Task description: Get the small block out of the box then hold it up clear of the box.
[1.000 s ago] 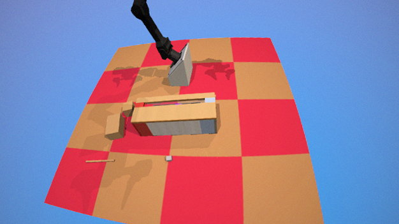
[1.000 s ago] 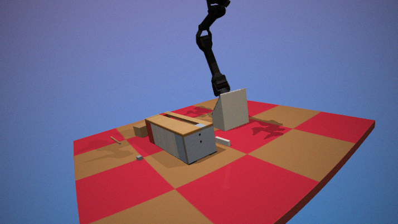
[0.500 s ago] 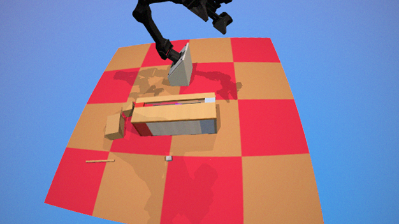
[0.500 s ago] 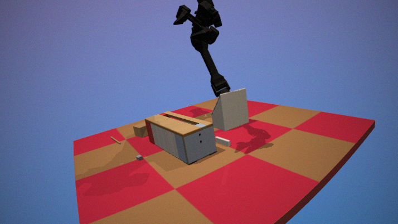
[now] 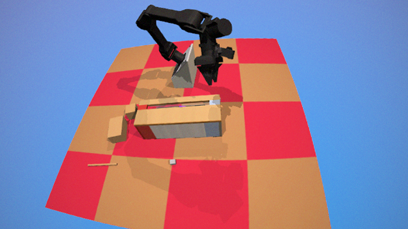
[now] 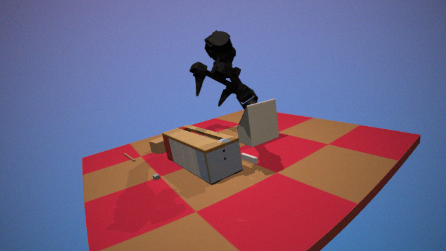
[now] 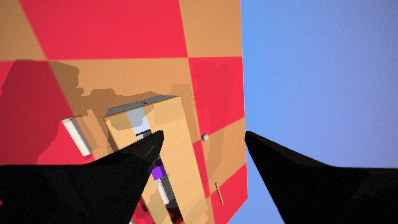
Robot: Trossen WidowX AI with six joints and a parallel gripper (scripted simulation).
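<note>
Now: gripper tip 22 cm above the box, 17 cm to the left of it and 5 cm past it. From my gripper tip the other things lie so: thin stick 56 cm to the right, 28 cm below, 23 cm ahead; tan block 51 cm to the right, 25 cm below, 3 cm ahead; purple block 19 cm below, 15 cm to the right, 3 cm behind.
</note>
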